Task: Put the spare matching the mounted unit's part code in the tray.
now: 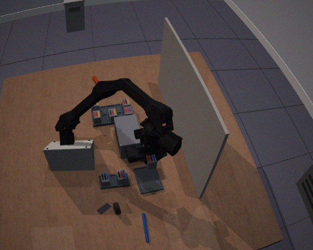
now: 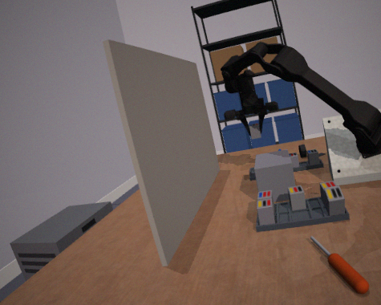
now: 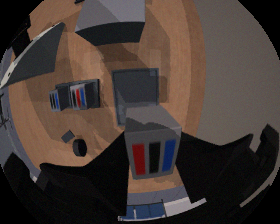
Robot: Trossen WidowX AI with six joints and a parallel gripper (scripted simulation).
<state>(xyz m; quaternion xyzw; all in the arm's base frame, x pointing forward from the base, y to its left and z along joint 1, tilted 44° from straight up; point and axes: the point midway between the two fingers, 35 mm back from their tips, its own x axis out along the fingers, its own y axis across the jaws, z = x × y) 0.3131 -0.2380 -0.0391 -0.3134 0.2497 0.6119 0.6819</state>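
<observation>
Right now the tray is 140 mm below my gripper tip. The rest, counted from my gripper tip: grey mounted unit 40 mm behind, 220 mm to the left, 90 mm below; rack 150 mm behind, 20 mm to the left, 130 mm below; grey spare 20 mm above.
</observation>
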